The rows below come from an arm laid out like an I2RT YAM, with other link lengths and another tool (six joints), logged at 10 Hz.
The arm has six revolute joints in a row. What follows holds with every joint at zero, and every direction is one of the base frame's. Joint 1 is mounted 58.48 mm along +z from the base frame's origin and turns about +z. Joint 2 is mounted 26 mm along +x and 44.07 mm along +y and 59.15 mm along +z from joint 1 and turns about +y. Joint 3 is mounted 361.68 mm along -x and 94.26 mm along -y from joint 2 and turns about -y. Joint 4 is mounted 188.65 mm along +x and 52.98 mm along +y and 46.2 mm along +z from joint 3 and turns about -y. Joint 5 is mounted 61.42 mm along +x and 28.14 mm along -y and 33.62 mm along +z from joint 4 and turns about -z. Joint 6 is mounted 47.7 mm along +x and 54.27 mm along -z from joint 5 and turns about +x. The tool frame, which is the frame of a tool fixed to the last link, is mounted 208 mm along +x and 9 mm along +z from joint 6; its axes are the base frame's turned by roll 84.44, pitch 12.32 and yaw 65.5 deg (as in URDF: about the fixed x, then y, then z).
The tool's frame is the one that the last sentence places.
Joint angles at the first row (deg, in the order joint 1, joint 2, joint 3, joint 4, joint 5, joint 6):
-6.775, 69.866, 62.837, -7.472, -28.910, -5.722
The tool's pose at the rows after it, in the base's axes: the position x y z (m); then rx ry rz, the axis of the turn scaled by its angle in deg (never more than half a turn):
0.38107 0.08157 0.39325 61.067 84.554 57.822
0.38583 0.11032 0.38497 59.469 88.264 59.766
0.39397 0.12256 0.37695 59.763 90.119 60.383
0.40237 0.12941 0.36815 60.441 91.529 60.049
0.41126 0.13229 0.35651 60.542 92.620 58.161
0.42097 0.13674 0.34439 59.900 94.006 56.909
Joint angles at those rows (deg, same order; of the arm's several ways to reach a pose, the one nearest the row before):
-3.086, 71.714, 63.193, -6.685, -29.711, -4.312
1.999, 73.736, 63.719, -6.506, -28.392, -4.044
4.121, 75.756, 63.982, -5.804, -27.689, -3.340
5.532, 77.604, 64.335, -5.536, -26.718, -2.901
6.937, 79.269, 64.423, -5.449, -24.614, -3.512
7.818, 81.375, 64.421, -4.747, -23.730, -4.566

